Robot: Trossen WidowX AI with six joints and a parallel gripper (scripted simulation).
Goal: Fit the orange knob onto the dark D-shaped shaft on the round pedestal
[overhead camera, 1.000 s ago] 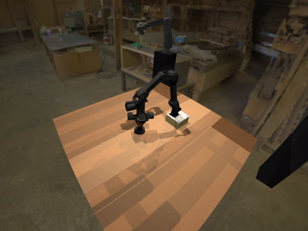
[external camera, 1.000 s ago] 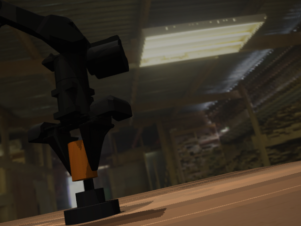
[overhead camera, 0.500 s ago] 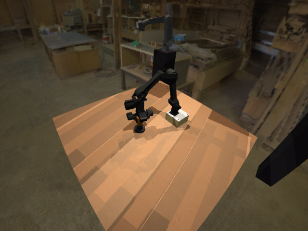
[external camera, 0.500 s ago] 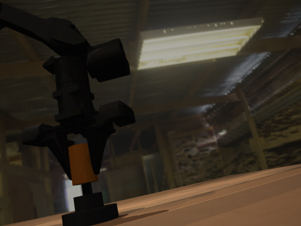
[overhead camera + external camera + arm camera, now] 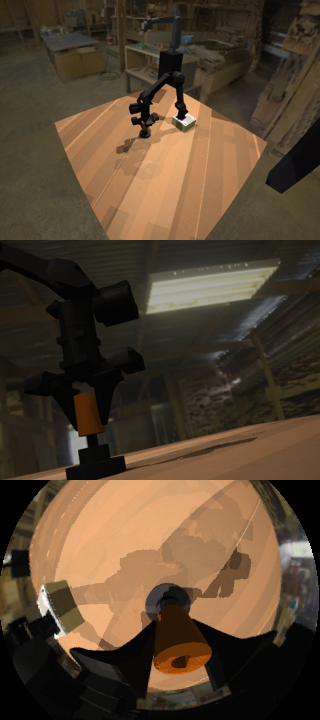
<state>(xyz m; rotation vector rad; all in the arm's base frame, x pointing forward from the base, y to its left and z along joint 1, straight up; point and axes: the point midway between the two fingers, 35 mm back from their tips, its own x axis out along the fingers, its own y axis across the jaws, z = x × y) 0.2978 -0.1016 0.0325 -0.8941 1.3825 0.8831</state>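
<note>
Right now my gripper tip is 2 cm below the orange knob. The rest, counted from my gripper tip: pedestal 4 cm below.
</note>
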